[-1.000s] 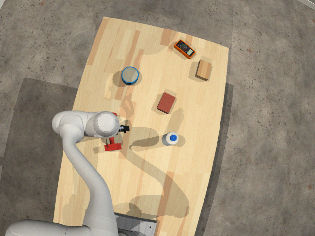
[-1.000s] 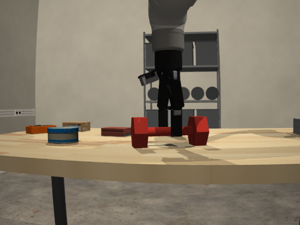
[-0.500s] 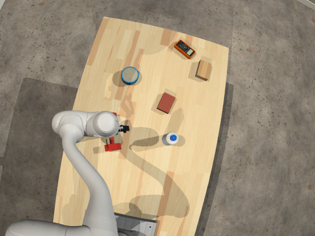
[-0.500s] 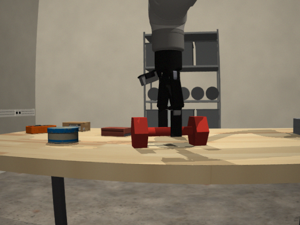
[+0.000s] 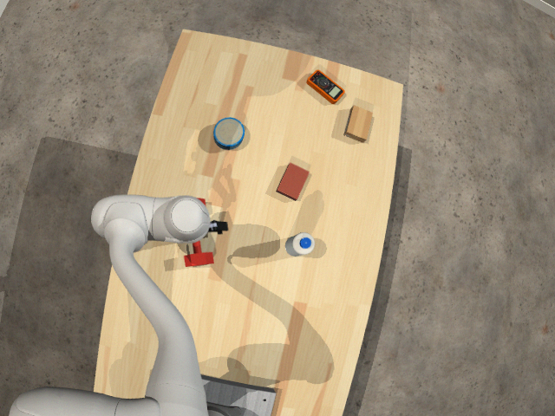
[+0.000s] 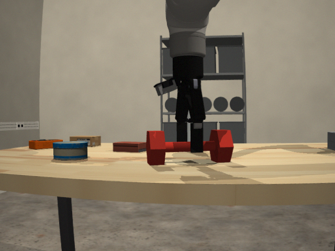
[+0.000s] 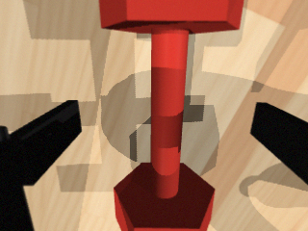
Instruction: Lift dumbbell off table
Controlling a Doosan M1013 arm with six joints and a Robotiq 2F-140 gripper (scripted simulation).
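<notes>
The red dumbbell is right at my hand.
</notes>
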